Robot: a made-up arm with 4 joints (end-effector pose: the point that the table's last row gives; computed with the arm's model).
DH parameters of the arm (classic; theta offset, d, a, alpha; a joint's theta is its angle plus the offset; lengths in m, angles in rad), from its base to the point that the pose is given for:
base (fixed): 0 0 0 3.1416
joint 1: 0 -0.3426 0.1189 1.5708
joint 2: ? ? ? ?
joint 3: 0 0.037 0.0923 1.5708
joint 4: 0 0.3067 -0.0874 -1.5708
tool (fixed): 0 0.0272 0 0
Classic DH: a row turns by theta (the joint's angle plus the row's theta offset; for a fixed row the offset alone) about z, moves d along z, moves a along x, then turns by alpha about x.
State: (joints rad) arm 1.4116 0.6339 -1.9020 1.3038
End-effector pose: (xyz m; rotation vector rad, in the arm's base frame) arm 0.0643 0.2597 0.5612 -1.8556 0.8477 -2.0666
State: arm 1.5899 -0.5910 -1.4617 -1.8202
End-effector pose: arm -0.1217 0.2874 0.2100 2.0172 -0.3919 -1.6319
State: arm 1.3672 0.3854 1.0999 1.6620
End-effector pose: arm 0.0273 -0.2724 0.2237 0.0562 -1.5038 -0.4933
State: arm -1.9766 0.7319 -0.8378 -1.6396
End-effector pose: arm 0.2305 0.1039 0.6098 -1.4765 1.4904 0.2072
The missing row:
joint 2: 0 0.0456 -0.1197 1.5708
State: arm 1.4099 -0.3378 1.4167 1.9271
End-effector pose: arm 0.1454 -0.3047 0.3570 -0.2186 -1.9594 0.3285
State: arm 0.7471 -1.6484 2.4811 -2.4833
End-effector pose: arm 0.3107 0.2534 0.2653 -2.1342 1.2511 -1.5458
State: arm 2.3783 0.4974 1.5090 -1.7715
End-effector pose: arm -0.1375 -0.3569 0.3527 1.0578 1.4316 -0.1852
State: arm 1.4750 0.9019 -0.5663 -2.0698
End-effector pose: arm -0.2867 -0.1324 0.5234 -2.2434 -1.7908 0.6733
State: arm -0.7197 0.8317 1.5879 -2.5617
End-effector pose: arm 0.0647 0.3641 0.2486 2.0549 -1.2550 -1.0970
